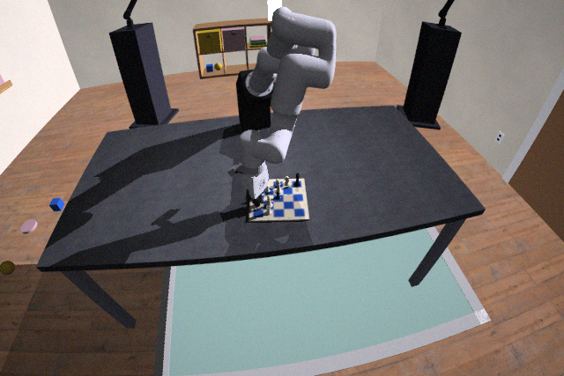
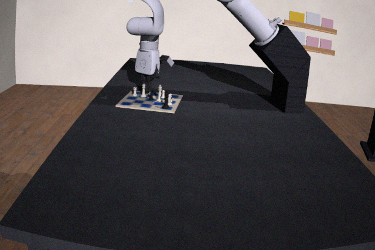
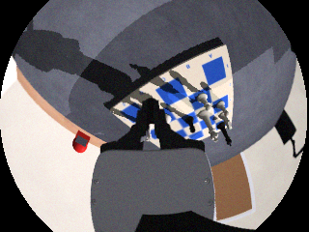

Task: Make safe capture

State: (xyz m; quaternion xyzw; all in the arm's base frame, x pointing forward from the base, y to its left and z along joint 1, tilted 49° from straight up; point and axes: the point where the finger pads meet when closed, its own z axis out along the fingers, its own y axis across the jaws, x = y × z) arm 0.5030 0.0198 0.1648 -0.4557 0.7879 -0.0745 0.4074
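The blue-and-cream chessboard is 7 cm to the left of my hand, 5 cm behind it and 4 cm below it. Also, from my hand: white piece: 8 cm behind, 7 cm to the left.
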